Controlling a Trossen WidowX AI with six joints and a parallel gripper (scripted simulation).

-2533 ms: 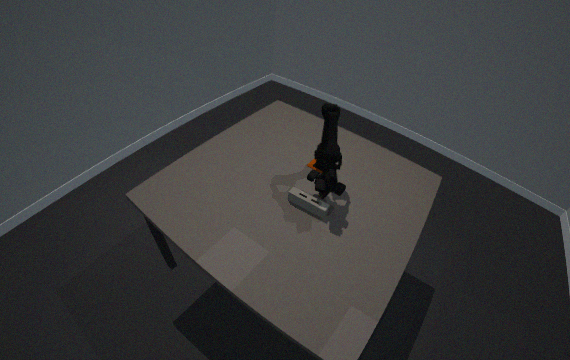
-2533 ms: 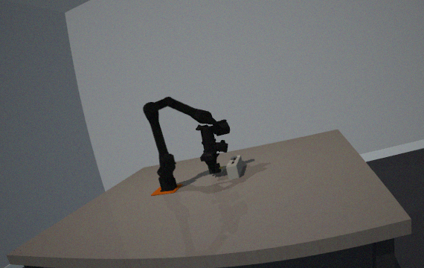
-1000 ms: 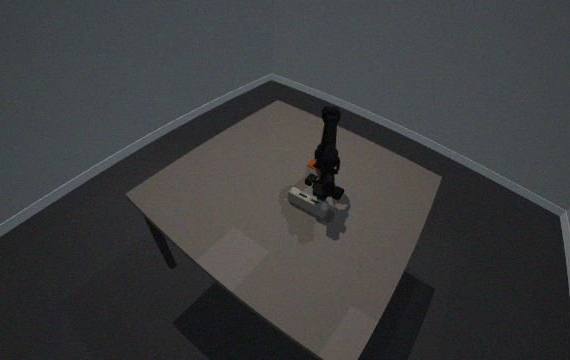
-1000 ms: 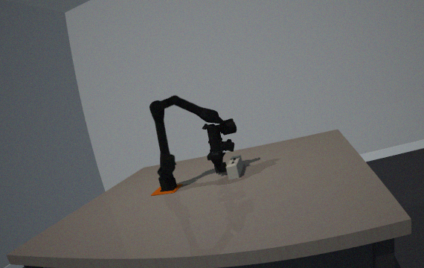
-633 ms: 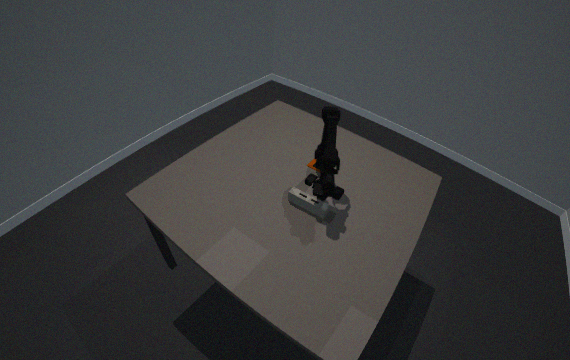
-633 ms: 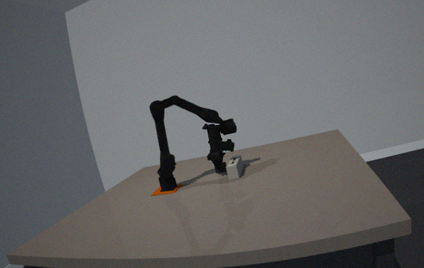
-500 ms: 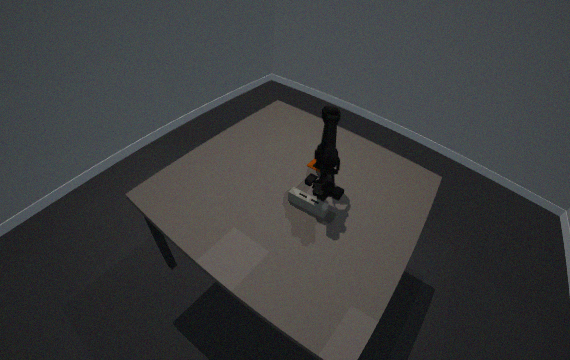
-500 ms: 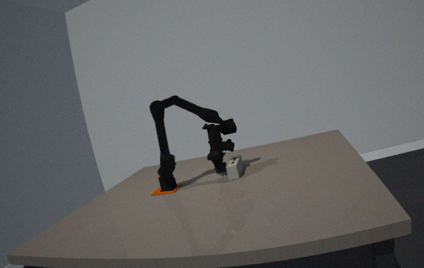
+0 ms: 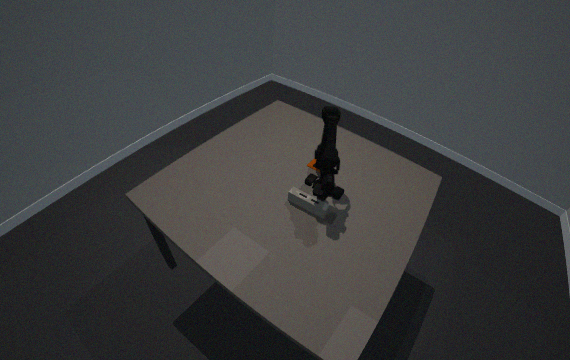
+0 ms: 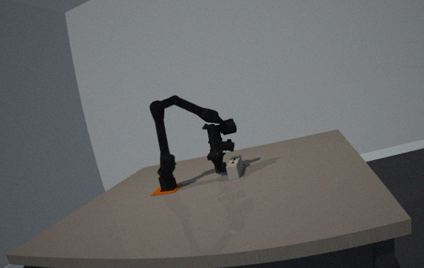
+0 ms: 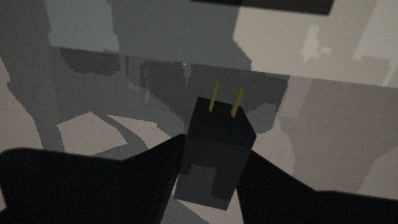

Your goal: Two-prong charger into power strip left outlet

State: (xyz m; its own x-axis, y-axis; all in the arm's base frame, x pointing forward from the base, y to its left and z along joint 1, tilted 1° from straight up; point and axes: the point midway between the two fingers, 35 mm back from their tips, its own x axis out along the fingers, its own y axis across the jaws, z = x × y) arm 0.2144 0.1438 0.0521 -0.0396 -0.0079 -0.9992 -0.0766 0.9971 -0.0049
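My gripper tip is 2 cm short of the black two-prong charger and 1 cm below it.
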